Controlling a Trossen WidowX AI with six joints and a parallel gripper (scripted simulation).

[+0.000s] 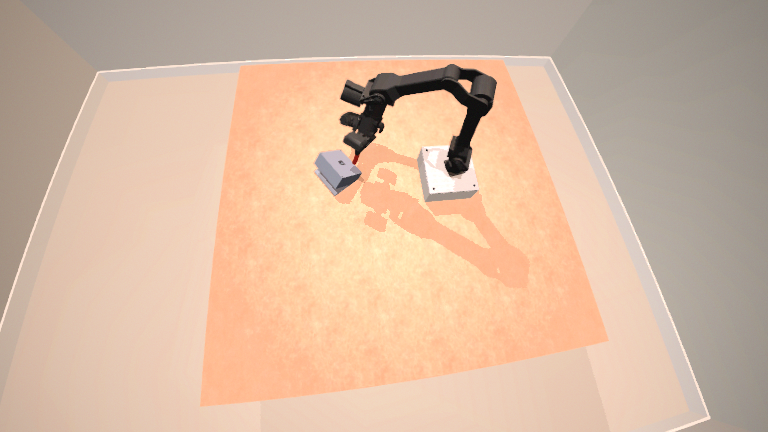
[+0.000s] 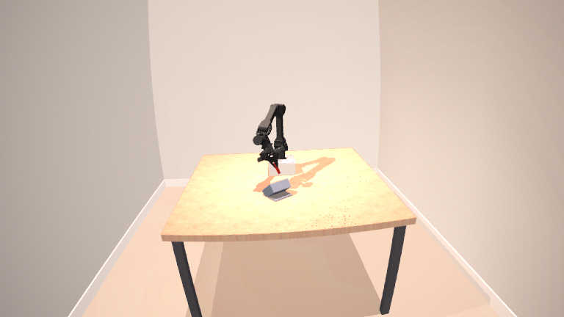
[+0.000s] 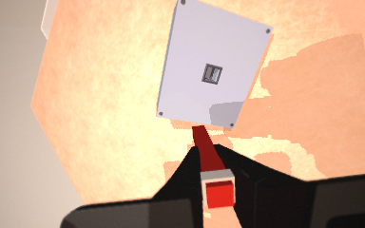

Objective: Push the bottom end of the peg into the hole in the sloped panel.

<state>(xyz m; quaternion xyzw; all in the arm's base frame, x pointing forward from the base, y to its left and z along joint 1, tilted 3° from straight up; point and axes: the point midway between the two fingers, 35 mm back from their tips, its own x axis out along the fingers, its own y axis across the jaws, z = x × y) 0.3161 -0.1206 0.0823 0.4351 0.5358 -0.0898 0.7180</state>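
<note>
The grey sloped panel is 11 cm below my gripper tip, 7 cm ahead of it and 2 cm to the right of it. Also, from my gripper tip: red peg: 1 cm behind, 1 cm above.
</note>
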